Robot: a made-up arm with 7 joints.
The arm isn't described. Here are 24 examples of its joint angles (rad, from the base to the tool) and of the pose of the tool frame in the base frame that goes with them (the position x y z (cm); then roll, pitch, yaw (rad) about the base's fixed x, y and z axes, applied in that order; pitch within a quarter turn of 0, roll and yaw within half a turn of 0).
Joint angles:
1: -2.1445 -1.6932 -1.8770 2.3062 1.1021 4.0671 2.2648
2: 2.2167 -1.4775 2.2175 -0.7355 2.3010 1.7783 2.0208
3: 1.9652 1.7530 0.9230 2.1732 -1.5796 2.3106 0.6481
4: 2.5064 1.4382 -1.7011 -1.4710 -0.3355 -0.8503 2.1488
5: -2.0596 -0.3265 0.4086 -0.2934 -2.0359 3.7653 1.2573
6: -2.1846 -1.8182 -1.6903 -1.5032 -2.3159 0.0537 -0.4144
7: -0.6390 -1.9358 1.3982 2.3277 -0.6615 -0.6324 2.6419
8: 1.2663 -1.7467 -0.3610 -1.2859 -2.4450 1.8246 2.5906
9: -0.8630 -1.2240 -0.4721 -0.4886 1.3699 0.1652 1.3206
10: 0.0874 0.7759 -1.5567 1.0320 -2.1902 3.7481 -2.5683
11: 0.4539 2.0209 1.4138 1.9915 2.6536 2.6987 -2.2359
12: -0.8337 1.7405 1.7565 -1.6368 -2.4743 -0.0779 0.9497
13: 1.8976 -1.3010 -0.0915 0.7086 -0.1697 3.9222 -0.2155
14: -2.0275 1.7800 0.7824 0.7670 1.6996 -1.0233 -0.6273
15: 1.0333 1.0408 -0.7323 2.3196 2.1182 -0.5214 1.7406
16: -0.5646 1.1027 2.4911 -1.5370 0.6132 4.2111 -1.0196
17: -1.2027 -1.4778 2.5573 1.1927 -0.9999 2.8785 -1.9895
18: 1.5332 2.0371 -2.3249 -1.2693 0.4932 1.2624 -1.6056
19: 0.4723 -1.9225 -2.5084 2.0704 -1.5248 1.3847 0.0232
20: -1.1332 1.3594 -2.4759 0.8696 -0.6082 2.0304 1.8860
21: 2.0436 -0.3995 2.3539 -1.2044 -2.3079 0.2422 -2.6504
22: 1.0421 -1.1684 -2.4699 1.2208 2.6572 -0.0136 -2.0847
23: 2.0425 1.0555 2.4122 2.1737 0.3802 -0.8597 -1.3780
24: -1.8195 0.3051 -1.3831 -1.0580 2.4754 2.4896 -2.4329
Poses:
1: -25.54 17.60 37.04 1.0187 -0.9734 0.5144
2: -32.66 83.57 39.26 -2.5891 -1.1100 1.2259
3: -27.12 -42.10 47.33 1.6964 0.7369 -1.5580
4: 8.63 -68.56 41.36 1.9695 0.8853 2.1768
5: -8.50 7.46 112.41 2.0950 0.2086 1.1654
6: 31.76 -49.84 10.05 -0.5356 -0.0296 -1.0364
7: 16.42 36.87 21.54 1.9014 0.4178 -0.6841
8: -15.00 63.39 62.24 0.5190 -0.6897 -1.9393
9: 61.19 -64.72 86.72 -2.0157 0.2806 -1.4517
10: -40.75 -36.39 96.30 -1.6060 0.1264 -1.2310
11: -18.25 22.91 25.11 0.4851 -0.4937 2.7542
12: -64.62 -32.68 31.66 -0.6953 0.4066 -1.6150
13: -5.38 72.86 27.08 0.1791 0.3674 -1.3363
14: 70.44 47.82 42.93 2.9081 0.7933 0.6747
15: 33.67 15.79 74.48 -0.5919 0.4990 2.1870
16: -45.84 -8.61 90.29 3.0021 0.8492 -2.5099
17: 30.44 -57.13 72.36 -0.6757 -0.8048 1.8930
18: -43.23 -53.80 42.34 0.8204 -1.0156 0.0581
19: 58.24 -33.72 63.60 0.1028 0.3975 -1.2867
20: -57.29 67.40 39.04 -1.5854 0.4360 0.9290
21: 33.22 72.40 71.94 2.5079 -0.0047 -2.3615
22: 72.24 1.94 95.95 1.7430 -0.0929 2.4257
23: -16.92 -18.44 8.72 -0.9297 0.7112 -0.2586
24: 24.70 9.85 106.76 -0.7496 0.4897 0.0526
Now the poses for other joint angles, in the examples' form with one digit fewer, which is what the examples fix.
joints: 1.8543 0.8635 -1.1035 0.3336 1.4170 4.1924 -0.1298
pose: 34.9 -30.0 105.9 3.105 -0.235 2.434
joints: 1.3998 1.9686 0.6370 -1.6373 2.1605 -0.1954 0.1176
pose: 26.9 -18.1 -32.8 -1.693 0.952 0.647
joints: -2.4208 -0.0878 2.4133 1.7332 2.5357 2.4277 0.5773
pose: 35.4 15.0 58.5 -2.905 0.759 2.890
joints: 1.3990 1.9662 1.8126 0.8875 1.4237 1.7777 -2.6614
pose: -50.1 -48.5 13.2 2.492 1.280 -0.178
